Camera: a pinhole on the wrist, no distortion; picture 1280 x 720 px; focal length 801.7 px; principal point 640.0 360.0 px. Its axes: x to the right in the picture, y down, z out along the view. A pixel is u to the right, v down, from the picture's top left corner.
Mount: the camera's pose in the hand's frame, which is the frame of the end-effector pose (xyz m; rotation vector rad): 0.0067 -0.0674 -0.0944 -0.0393 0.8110 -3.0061
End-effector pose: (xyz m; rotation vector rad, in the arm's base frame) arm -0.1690 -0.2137 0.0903 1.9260 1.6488 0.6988
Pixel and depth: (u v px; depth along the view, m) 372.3 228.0 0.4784
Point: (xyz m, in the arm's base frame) -0.0773 -0.0205 -0.3198
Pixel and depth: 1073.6 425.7 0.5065
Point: -0.2501 -0.4266 -0.4119
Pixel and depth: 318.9 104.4 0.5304
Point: 0.0288 0.0200 -0.3470
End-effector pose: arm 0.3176 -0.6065 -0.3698 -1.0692 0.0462 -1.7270
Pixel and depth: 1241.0 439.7 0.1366
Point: 0.2215 -0.4603 -0.3402
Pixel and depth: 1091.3 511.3 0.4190
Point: 0.2183 -0.1797 -0.1881
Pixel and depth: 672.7 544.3 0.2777
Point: 0.1978 -0.4438 -0.1673
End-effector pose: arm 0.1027 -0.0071 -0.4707 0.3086 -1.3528 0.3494
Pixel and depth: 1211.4 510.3 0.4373
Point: -0.0161 -0.4630 -0.7129
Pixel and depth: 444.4 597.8 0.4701
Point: 0.0895 -0.4785 -0.2948
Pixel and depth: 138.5 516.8 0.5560
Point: 0.0591 -0.5063 -0.0479
